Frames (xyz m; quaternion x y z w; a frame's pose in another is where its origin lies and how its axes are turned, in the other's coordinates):
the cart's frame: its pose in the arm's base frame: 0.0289 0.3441 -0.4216 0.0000 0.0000 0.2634 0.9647
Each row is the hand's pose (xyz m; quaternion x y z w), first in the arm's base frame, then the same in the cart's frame.
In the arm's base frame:
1: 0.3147 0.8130 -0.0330 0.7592 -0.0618 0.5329 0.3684
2: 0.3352 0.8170 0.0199 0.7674 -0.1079 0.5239 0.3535
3: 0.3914 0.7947 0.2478 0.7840 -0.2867 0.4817 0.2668
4: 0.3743 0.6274 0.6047 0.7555 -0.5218 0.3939 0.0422
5: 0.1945 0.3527 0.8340 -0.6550 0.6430 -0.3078 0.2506
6: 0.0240 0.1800 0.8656 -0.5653 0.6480 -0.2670 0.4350
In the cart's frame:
1: 0.4844 0.2586 0.3886 0.7161 -0.2596 0.4171 0.4958
2: 0.5041 0.2516 0.4415 0.7119 -0.3062 0.4123 0.4790
3: 0.5412 0.2039 0.6694 0.6808 -0.4831 0.3944 0.3842
4: 0.4414 0.0685 1.0263 0.5914 -0.7024 0.3689 0.1445
5: 0.1470 -0.0767 1.2556 -0.4625 0.7928 -0.3629 0.1607
6: -0.0876 -0.1388 1.2872 -0.3747 0.7740 -0.3722 0.3493

